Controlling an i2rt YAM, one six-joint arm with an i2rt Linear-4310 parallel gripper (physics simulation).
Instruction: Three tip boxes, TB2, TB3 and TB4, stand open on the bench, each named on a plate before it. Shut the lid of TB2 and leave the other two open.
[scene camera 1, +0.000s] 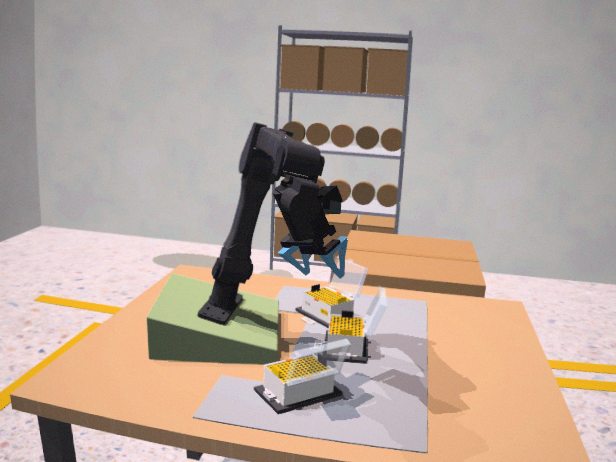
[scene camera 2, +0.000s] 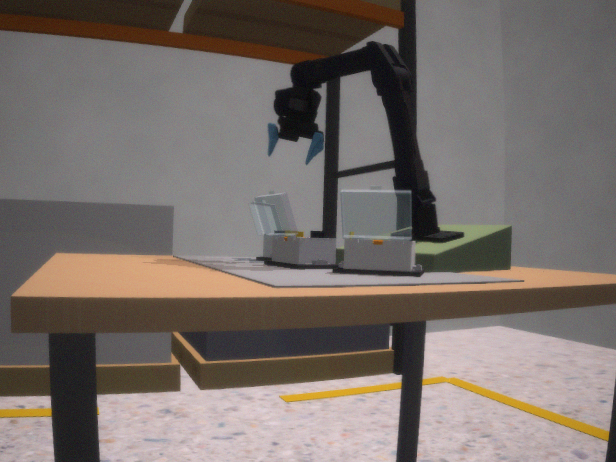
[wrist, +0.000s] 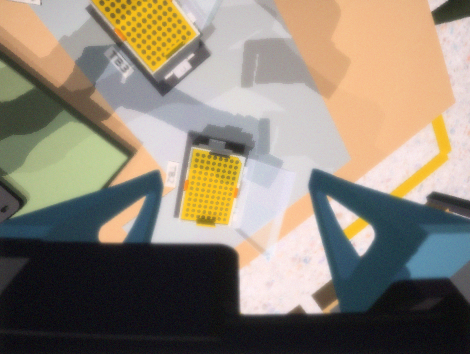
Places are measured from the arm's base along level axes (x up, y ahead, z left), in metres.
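Pixels of known places: gripper, fingertip midpoint: (scene camera 1: 324, 275) (scene camera 2: 287, 159) (wrist: 235, 177); arm's base at its link origin: (scene camera 1: 220, 306) (scene camera 2: 426, 237).
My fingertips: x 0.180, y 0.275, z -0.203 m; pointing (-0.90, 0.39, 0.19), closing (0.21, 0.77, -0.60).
Note:
Ahead of a thing's pixels: the offset from my fingertips to its middle. "*": to the spot under its first point. Level surfaces: height alone.
TB2 (scene camera 1: 305, 392) (scene camera 2: 377, 255) (wrist: 212, 185) is the white box nearest scene camera 1, with a yellow perforated top. Its clear lid (scene camera 2: 377, 215) (wrist: 267, 192) stands open on the long side away from its name plate {* dx -0.248, dy -0.079, dz +0.002 m} (wrist: 171, 174). TB3 (scene camera 1: 346, 345) (scene camera 2: 310, 250) (wrist: 150, 35) is the middle box, its lid {* dx -0.125, dy +0.119, dz +0.131 m} (scene camera 1: 378, 312) open. TB4 {dx -0.217, dy -0.027, dz +0.368 m} (scene camera 1: 320, 306) is farthest in scene camera 1, its lid (scene camera 1: 350, 277) open; its box does not show in the wrist view. My gripper (scene camera 1: 324, 275) (scene camera 2: 289, 159) (wrist: 235, 177) is open and empty, high above the boxes. TB2 appears between the fingertips in the wrist view.
The boxes stand on a grey mat {dx -0.250 m} (scene camera 1: 395, 430) (scene camera 2: 295, 281) on the wooden bench {dx -0.253 m} (scene camera 1: 480, 350). The arm's base is on a green wedge (scene camera 1: 200, 345) (scene camera 2: 475, 247) beside the mat. A storage rack (scene camera 1: 406, 125) and cardboard boxes (scene camera 1: 415, 250) stand behind the bench.

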